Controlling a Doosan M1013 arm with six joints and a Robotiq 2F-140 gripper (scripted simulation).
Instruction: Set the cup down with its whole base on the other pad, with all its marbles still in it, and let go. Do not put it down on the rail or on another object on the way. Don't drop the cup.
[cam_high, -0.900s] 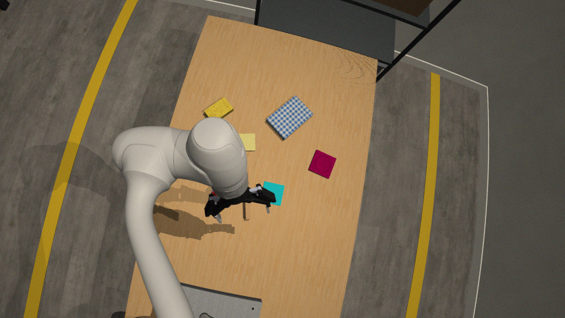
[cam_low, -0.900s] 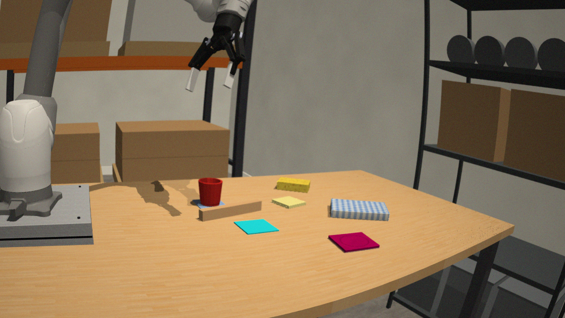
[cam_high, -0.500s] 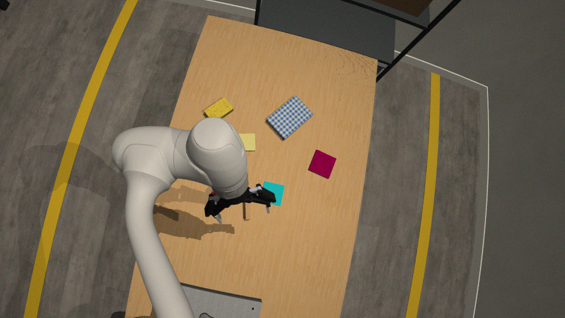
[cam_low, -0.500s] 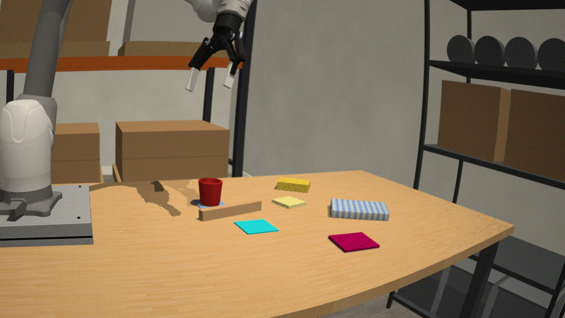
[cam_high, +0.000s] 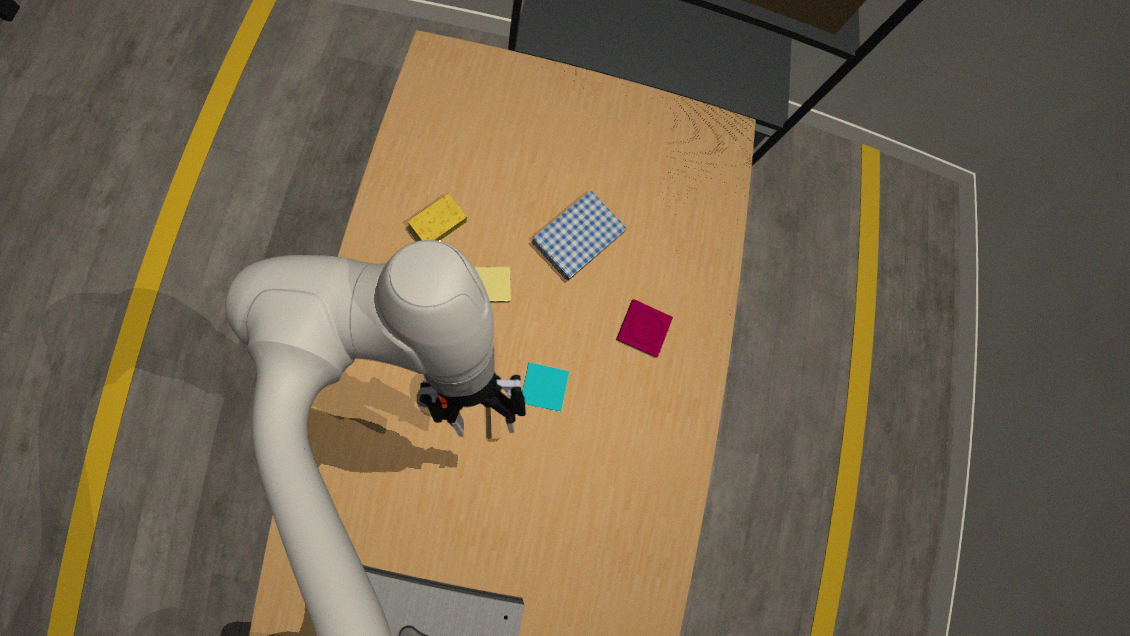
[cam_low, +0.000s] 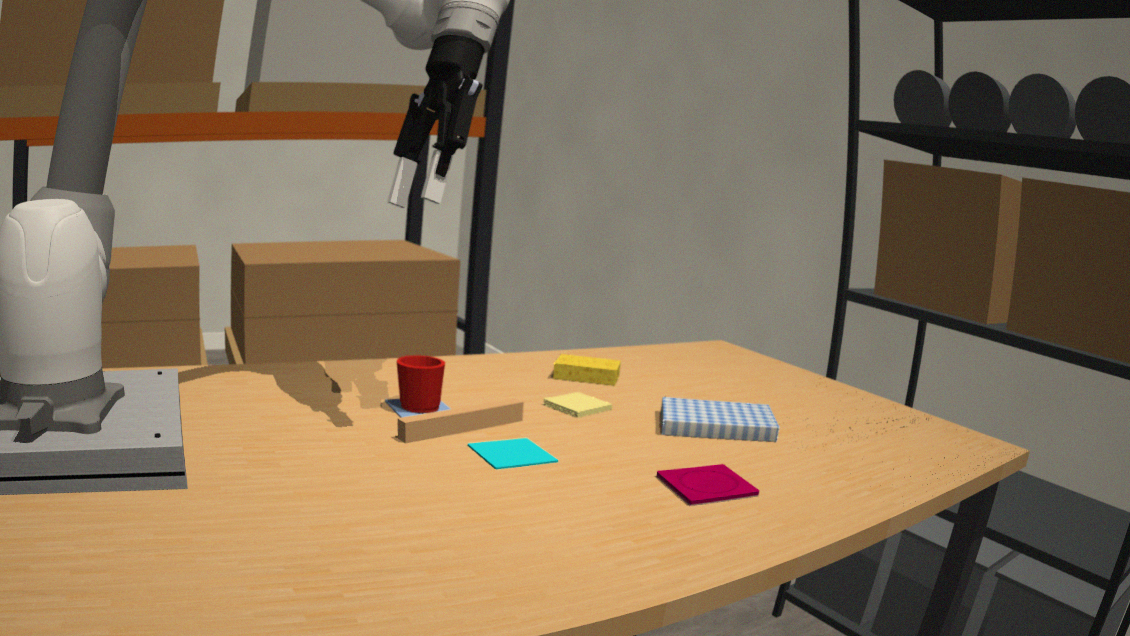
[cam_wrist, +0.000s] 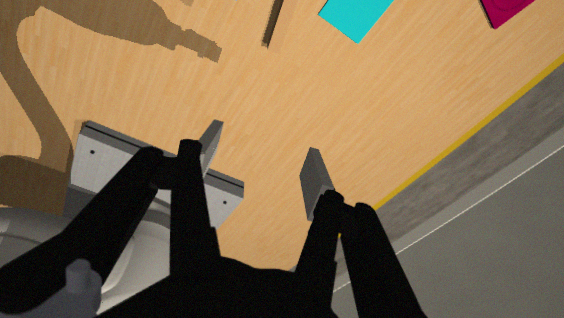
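The red cup is 40 mm ahead of my hand, 100 mm to the left of it and 320 mm below it. The rest, counted from my hand: wooden rail: 80 mm ahead, 330 mm below; then cyan pad: 120 mm ahead, 100 mm to the right, 350 mm below.
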